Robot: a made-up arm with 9 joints. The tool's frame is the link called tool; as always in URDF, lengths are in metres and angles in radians. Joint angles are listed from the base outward. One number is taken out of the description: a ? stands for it. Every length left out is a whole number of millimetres.
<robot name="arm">
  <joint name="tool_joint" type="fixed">
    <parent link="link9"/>
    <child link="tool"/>
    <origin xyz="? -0.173 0" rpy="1.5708 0 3.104"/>
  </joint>
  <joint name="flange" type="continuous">
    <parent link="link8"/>
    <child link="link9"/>
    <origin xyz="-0.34 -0.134 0" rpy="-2.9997 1.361 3.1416"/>
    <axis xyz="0 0 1"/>
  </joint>
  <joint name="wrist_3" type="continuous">
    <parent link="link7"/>
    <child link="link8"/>
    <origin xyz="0.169 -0.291 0" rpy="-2.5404 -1.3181 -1.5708"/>
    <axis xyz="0 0 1"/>
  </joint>
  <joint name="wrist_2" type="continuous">
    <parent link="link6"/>
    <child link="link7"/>
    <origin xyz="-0.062 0.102 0" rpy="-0.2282 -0.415 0.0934"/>
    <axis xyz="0 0 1"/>
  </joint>
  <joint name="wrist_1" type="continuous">
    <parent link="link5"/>
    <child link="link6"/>
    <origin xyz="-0.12 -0.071 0" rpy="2.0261 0.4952 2.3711"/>
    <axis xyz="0 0 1"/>
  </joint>
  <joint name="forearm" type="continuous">
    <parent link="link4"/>
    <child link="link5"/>
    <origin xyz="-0.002 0.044 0" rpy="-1.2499 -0.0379 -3.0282"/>
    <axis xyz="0 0 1"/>
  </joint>
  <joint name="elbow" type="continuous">
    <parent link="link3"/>
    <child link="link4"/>
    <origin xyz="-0.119 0.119 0" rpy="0.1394 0.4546 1.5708"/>
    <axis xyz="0 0 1"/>
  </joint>
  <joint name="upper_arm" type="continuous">
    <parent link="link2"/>
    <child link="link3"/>
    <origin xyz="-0.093 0.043 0" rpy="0.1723 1.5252 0"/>
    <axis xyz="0 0 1"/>
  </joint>
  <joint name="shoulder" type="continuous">
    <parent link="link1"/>
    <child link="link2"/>
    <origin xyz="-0.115 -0.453 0" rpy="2.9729 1.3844 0"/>
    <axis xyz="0 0 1"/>
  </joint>
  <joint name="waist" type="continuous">
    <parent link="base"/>
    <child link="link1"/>
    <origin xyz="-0.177 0.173 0.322" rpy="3.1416 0 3.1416"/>
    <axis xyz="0 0 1"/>
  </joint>
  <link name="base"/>
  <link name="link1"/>
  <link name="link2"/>
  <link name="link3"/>
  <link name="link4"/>
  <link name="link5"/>
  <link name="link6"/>
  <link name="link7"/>
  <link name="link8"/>
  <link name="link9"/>
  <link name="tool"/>
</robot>
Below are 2 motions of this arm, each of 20 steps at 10 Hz.
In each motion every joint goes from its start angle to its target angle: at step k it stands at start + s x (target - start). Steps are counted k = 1, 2, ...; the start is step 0. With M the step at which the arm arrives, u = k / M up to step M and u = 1 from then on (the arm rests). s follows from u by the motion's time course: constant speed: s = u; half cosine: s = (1 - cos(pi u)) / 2; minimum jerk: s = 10 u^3 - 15 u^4 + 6 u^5.
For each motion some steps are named. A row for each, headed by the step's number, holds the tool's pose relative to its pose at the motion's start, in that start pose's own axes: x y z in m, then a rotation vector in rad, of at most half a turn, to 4 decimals.
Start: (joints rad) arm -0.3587 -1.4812 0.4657 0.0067 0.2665 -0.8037 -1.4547 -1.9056 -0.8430
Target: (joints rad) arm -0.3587 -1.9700 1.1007 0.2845 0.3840 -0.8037 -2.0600 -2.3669 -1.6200
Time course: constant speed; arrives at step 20
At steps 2, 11, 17, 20:
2: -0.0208 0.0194 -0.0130 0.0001 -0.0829 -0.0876
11: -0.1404 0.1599 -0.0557 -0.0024 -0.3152 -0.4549
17: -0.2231 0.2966 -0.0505 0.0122 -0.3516 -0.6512
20: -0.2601 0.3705 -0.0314 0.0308 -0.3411 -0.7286

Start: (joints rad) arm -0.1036 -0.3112 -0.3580 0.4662 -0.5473 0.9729 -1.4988 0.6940 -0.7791
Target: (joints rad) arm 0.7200 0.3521 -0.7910 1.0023 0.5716 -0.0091 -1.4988 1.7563 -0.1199
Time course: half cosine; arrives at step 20
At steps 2, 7, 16, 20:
2: 0.0136 0.0169 0.0087 0.0332 -0.0134 0.0100
7: 0.1014 0.2236 0.1362 0.3695 -0.0756 0.1881
16: -0.3013 0.6374 0.5420 0.8559 0.4925 1.0196
20: -0.4148 0.6332 0.5893 0.8518 0.6716 1.1317

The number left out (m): 0.044
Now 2 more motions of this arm.
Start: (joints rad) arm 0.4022 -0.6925 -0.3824 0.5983 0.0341 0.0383 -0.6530 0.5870 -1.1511
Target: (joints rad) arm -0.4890 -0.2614 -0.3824 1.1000 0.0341 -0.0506 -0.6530 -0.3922 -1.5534
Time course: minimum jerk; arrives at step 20
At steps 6, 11, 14, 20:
6: 0.0402 0.0420 -0.1468 0.1650 -0.1241 0.0833
11: 0.2119 0.2578 -0.4501 0.5697 -0.5799 0.2507
14: 0.3341 0.4139 -0.5348 0.7588 -0.9101 0.2921
20: 0.4153 0.5135 -0.5526 0.8594 -1.1535 0.2910

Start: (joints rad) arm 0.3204 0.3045 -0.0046 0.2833 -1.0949 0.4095 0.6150 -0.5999 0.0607
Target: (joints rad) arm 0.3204 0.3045 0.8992 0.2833 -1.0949 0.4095 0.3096 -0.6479 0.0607
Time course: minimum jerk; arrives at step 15
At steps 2, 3, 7, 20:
2: 0.0011 -0.0023 0.0039 -0.0060 0.0092 0.0057
3: 0.0035 -0.0069 0.0117 -0.0182 0.0276 0.0174
7: 0.0452 -0.0418 0.0856 -0.1375 0.2043 0.1382
20: 0.1563 -0.0538 0.1674 -0.3092 0.4520 0.3394

